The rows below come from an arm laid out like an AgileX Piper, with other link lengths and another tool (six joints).
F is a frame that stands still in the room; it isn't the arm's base.
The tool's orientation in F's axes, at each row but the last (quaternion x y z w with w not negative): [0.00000, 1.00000, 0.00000, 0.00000]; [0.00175, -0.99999, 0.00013, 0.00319]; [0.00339, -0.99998, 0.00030, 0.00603]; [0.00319, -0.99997, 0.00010, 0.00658]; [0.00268, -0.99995, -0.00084, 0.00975]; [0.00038, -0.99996, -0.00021, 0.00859]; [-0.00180, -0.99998, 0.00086, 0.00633]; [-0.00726, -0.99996, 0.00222, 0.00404]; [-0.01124, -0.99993, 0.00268, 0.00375]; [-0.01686, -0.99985, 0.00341, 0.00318]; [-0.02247, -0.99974, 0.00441, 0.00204]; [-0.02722, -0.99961, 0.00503, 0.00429]
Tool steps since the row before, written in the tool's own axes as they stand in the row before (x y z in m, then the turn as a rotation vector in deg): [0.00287, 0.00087, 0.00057, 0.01, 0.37, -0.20]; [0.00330, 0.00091, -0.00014, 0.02, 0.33, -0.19]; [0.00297, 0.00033, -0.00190, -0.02, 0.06, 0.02]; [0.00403, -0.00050, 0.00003, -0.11, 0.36, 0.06]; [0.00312, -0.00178, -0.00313, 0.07, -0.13, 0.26]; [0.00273, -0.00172, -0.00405, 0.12, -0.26, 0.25]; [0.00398, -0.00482, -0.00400, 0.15, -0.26, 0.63]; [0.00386, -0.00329, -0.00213, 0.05, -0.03, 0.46]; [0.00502, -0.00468, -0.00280, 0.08, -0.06, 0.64]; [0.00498, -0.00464, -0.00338, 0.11, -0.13, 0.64]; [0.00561, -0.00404, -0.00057, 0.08, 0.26, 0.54]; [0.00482, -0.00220, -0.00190, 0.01, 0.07, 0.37]
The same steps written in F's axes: [-0.00287, 0.00087, -0.00057, -0.01, 0.37, 0.20]; [-0.00330, 0.00090, 0.00016, -0.02, 0.33, 0.19]; [-0.00295, 0.00031, 0.00194, 0.02, 0.06, -0.02]; [-0.00403, -0.00053, 0.00002, 0.11, 0.36, -0.06]; [-0.00305, -0.00180, 0.00319, -0.07, -0.13, -0.26]; [-0.00266, -0.00172, 0.00410, -0.12, -0.26, -0.25]; [-0.00395, -0.00480, 0.00406, -0.16, -0.26, -0.63]; [-0.00389, -0.00322, 0.00218, -0.05, -0.03, -0.46]; [-0.00510, -0.00455, 0.00286, -0.09, -0.06, -0.64]; [-0.00511, -0.00445, 0.00344, -0.12, -0.13, -0.64]; [-0.00578, -0.00378, 0.00063, -0.07, 0.26, -0.54]; [-0.00492, -0.00192, 0.00196, -0.01, 0.07, -0.37]
